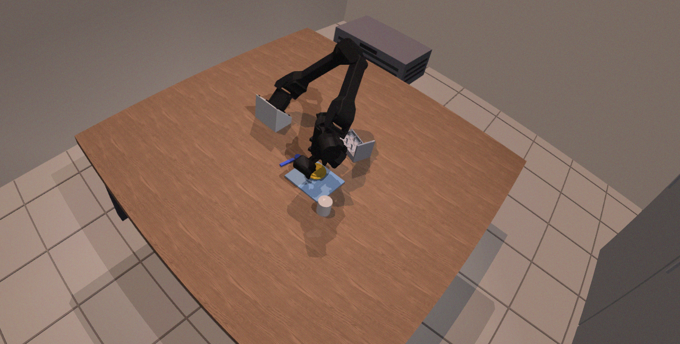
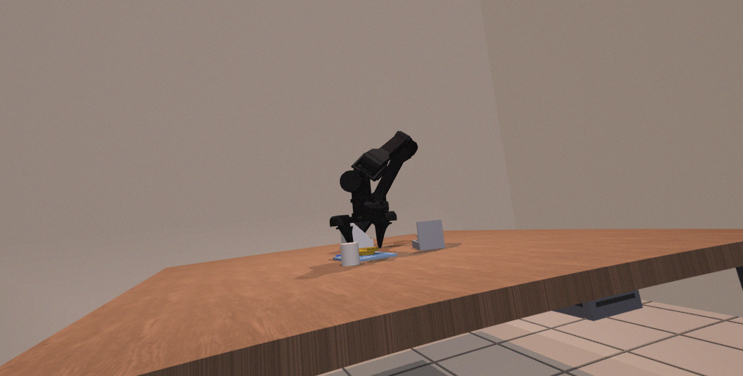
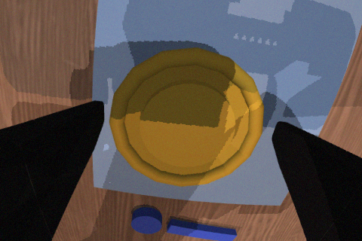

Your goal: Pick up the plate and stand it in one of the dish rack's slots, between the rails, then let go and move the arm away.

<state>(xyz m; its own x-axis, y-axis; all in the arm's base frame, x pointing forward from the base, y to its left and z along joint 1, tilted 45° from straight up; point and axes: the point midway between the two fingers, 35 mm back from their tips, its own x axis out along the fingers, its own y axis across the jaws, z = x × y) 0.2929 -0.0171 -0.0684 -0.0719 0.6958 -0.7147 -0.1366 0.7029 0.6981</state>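
Right now my gripper tip is right at the yellow plate. The rest, counted from my gripper tip: blue spoon (10 cm behind, 2 cm to the right, 1 cm below); light blue mat (1 cm ahead, 1 cm to the right, 2 cm below); white cup (12 cm ahead, 8 cm to the right, 1 cm above).
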